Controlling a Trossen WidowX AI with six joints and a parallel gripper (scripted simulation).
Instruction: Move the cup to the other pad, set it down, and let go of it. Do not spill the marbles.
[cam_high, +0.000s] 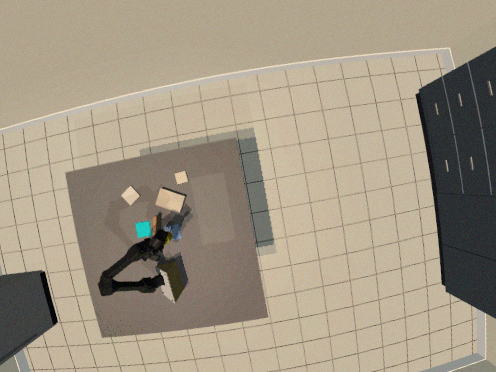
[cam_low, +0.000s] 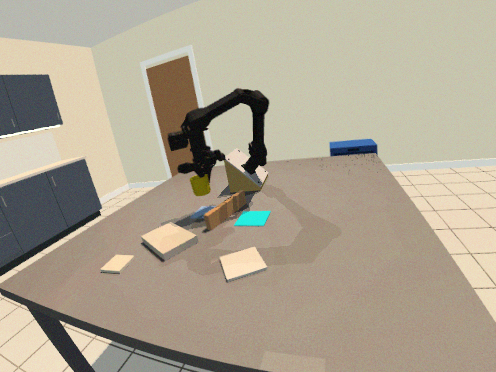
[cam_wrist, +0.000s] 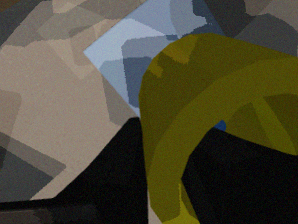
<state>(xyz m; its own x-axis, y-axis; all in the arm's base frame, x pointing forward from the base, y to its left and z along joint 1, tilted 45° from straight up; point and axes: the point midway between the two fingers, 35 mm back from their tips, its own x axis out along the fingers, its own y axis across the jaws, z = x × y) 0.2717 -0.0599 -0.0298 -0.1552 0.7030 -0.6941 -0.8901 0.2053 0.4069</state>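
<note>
The cyan pad is 200 mm to the left of my gripper tip, 120 mm below it and 60 mm ahead of it. Also, from my gripper tip: wooden bar 90 mm to the left, 90 mm below, 40 mm ahead; yellow cup 20 mm ahead, 10 mm to the right.
</note>
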